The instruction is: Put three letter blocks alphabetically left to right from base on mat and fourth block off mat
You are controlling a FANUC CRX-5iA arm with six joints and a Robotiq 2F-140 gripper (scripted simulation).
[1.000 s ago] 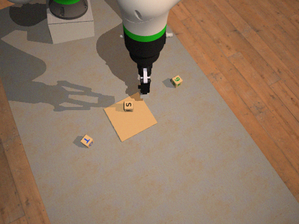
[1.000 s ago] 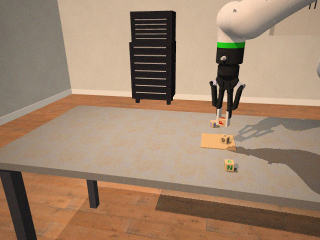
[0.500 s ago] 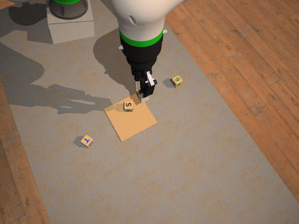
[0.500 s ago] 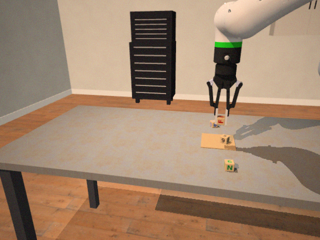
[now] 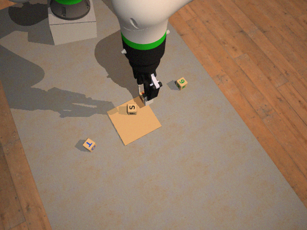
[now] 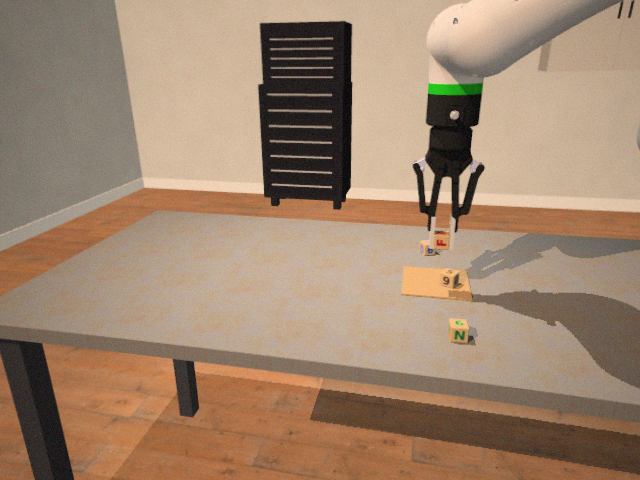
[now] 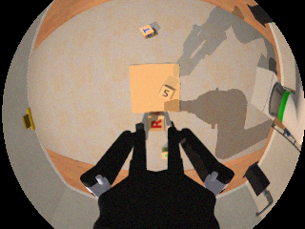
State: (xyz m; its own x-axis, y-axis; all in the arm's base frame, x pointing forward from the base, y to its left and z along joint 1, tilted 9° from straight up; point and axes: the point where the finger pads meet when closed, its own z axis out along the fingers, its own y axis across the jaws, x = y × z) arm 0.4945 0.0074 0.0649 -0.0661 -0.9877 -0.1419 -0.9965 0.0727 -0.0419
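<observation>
Now: the S block 120 mm below my hand, 40 mm to the right of it and 30 mm behind it. From my hand the other things lie so: tan mat (140 mm below, 50 mm to the right); green-marked block (170 mm to the left, 120 mm below, 20 mm behind).
</observation>
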